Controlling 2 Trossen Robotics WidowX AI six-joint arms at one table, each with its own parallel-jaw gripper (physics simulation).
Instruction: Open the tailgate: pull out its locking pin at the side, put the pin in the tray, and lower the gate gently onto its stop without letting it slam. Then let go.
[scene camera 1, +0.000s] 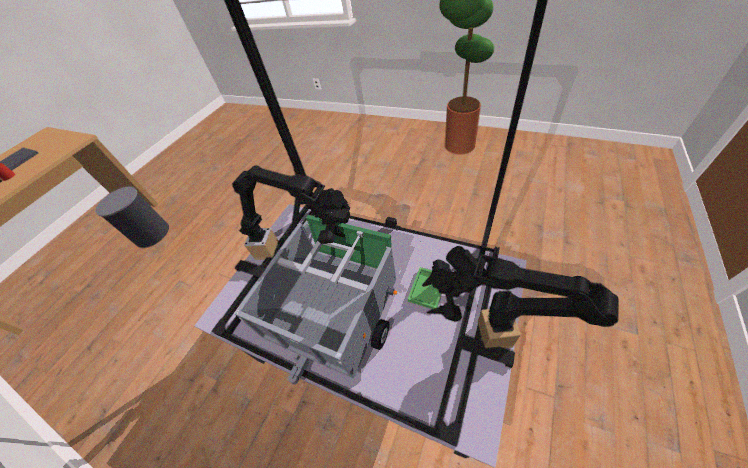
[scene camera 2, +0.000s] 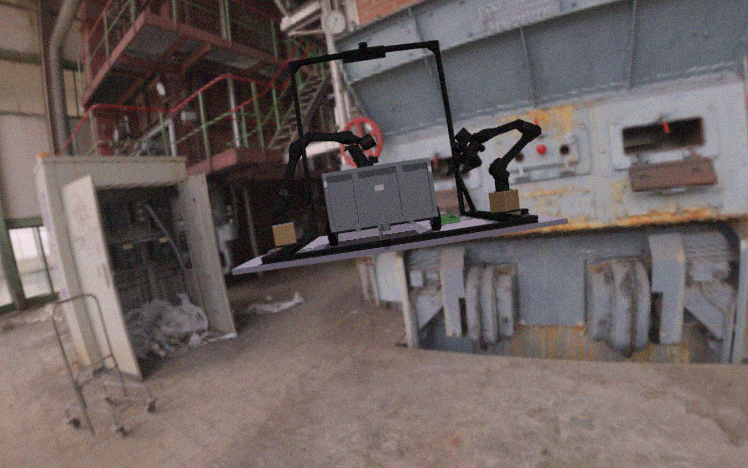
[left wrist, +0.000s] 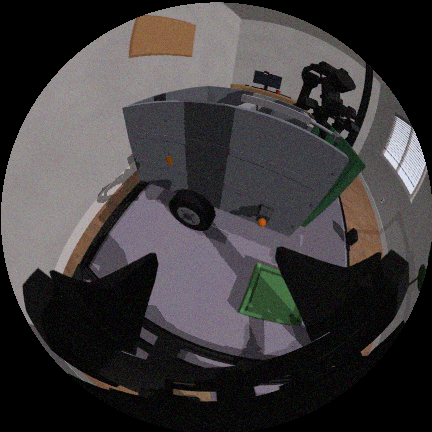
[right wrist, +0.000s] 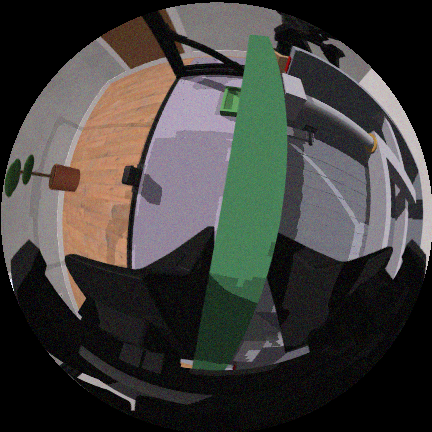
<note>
My left gripper (scene camera 1: 425, 299) is open, holding nothing. Also in view: my right gripper (scene camera 1: 345, 233), a green tailgate (scene camera 1: 369, 250) and a green tray (scene camera 1: 428, 296).
My left gripper also shows in scene camera 2 (scene camera 2: 453, 174) and in the left wrist view (left wrist: 217, 257). My right gripper shows as well in the left wrist view (left wrist: 327, 142) and in the right wrist view (right wrist: 236, 233). The green tailgate also shows in the left wrist view (left wrist: 354, 165) and in the right wrist view (right wrist: 248, 222).
</note>
